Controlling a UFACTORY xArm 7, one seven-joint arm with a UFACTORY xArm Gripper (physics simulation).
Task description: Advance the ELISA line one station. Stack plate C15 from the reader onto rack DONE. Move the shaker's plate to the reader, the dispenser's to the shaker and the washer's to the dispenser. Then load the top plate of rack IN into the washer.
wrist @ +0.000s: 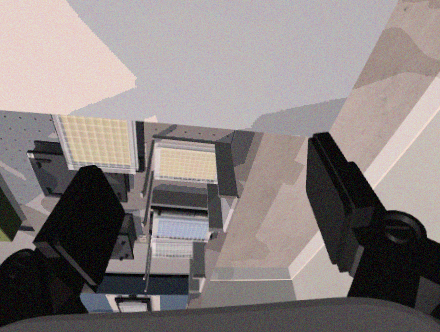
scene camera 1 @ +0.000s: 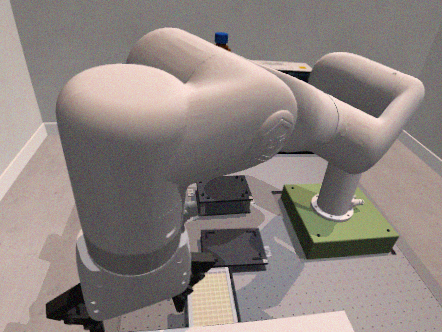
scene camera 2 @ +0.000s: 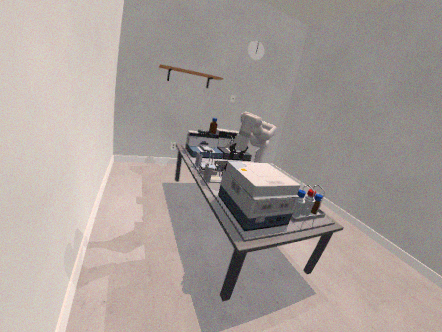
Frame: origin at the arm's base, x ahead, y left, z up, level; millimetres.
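Where they show: gripper, between the fingertips: [wrist: 206, 176] [scene camera 1: 140, 314] [scene camera 2: 235, 158]; arm's base, origin of its link: [scene camera 1: 331, 208].
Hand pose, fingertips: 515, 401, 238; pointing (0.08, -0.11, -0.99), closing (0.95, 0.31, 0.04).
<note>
Each offset is from my fingertips to the centre of the thing, as dx, dy, dz. "spot": to the spot under its first point.
My gripper [scene camera 1: 137, 316] [scene camera 2: 238, 150] [wrist: 206, 176] is open and empty, high over the near-left side of the table. A plate with a yellow grid {-106, -106, -163} [scene camera 1: 212, 300] [wrist: 100, 142] lies at the foot of the large white instrument {-102, +179, -155} [scene camera 1: 300, 322] [scene camera 2: 260, 182] [wrist: 50, 60]. Beside it in the wrist view, a second yellow plate {+6, -262, -275} [wrist: 185, 162] sits between upright grey panels. Past that are a blue plate {+4, -408, -228} [wrist: 180, 227] and a clear plate {-8, -564, -262} [wrist: 172, 248]. Two black platforms {spot: -191, -304, -257} [scene camera 1: 232, 245] {spot: -201, -501, -230} [scene camera 1: 225, 189] show no plate on top. Plate labels and rack names are unreadable; the arm hides much in scene camera 1.
The arm's base stands on a green block [scene camera 1: 350, 240] [wrist: 7, 215]. A blue-fronted instrument {spot: -117, -802, -254} [wrist: 140, 284] is at the table's far end. A blue-capped bottle {spot: -244, -1037, +103} [scene camera 1: 221, 39] [scene camera 2: 213, 126] stands there. Capped bottles {-489, +308, -166} [scene camera 2: 310, 196] stand beside the large instrument.
</note>
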